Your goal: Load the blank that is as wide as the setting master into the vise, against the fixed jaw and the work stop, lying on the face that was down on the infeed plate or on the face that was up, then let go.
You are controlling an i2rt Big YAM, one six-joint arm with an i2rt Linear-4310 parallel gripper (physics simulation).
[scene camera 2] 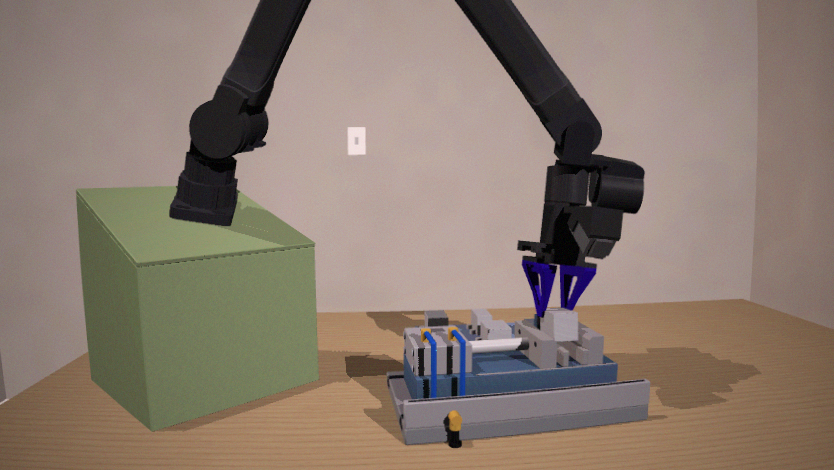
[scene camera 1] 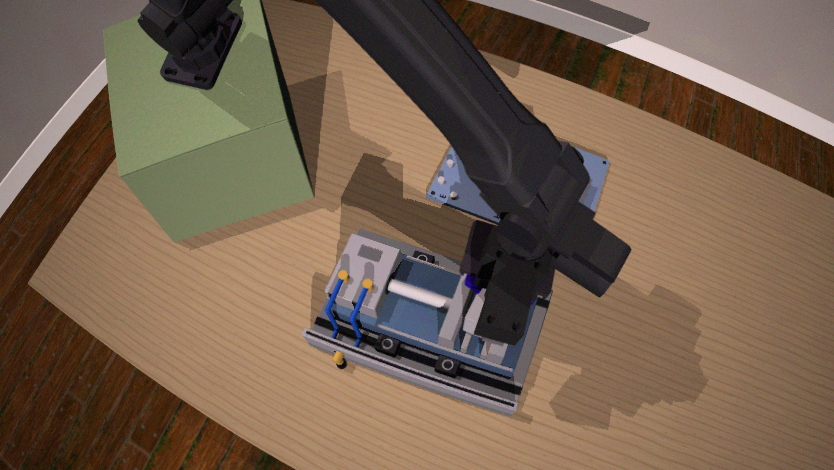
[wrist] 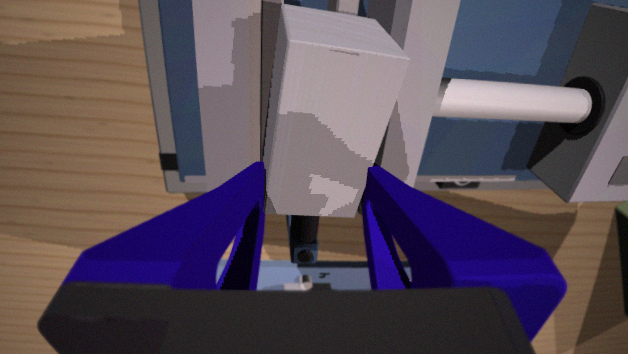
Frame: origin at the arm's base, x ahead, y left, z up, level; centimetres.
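Seen in the pictures: gripper, fingertip midpoint: (scene camera 2: 552, 317) (wrist: 313, 175); arm's base at its link origin: (scene camera 2: 205, 208) (scene camera 1: 202, 49).
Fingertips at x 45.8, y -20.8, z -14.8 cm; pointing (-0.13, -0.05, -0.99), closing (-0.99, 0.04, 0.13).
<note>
Pixels of each thing's middle, then the offset from my fingertips to it. "spot": a spot on its surface instead.
- pale grey blank at the middle of its body: (wrist: 319, 115) (scene camera 1: 485, 309) (scene camera 2: 558, 324) dx -0.4, dy -2.2, dz -0.3 cm
- work stop at a spot on its surface: (wrist: 304, 252) spot: dx +0.5, dy +4.4, dz -0.6 cm
- infeed plate at a spot on its surface: (scene camera 1: 466, 198) spot: dx -6.6, dy +18.5, dz -9.7 cm
- white rod at the middle of its body: (wrist: 503, 101) (scene camera 1: 420, 294) (scene camera 2: 495, 345) dx -8.9, dy -1.1, dz -2.7 cm
My gripper (scene camera 2: 553, 312) (wrist: 313, 175) has blue fingers shut on a pale grey blank (scene camera 1: 473, 315) (scene camera 2: 561, 325) (wrist: 340, 100) near one end. In scene camera 1 the arm hides most of the fingers. The blank is over the vise, between the fixed jaw (scene camera 2: 592, 349) (wrist: 220, 100) and the moving jaw (scene camera 1: 455, 318) (scene camera 2: 539, 344) (wrist: 430, 75). In scene camera 2 its lower edge is near jaw-top height, with a gap above the pale strips (scene camera 2: 563, 356). In the wrist view a dark post, perhaps the work stop (wrist: 304, 252), shows past its gripped end. Contact with either is unclear.
The infeed plate (scene camera 1: 466, 198) lies behind the vise, partly under the arm. Pale blocks (scene camera 2: 496, 329) show behind the vise. A white rod (scene camera 1: 417, 293) (scene camera 2: 496, 345) (wrist: 510, 101) joins the moving jaw to a housing with blue hoses. A green box (scene camera 1: 221, 186) (scene camera 2: 233, 338) stands left.
</note>
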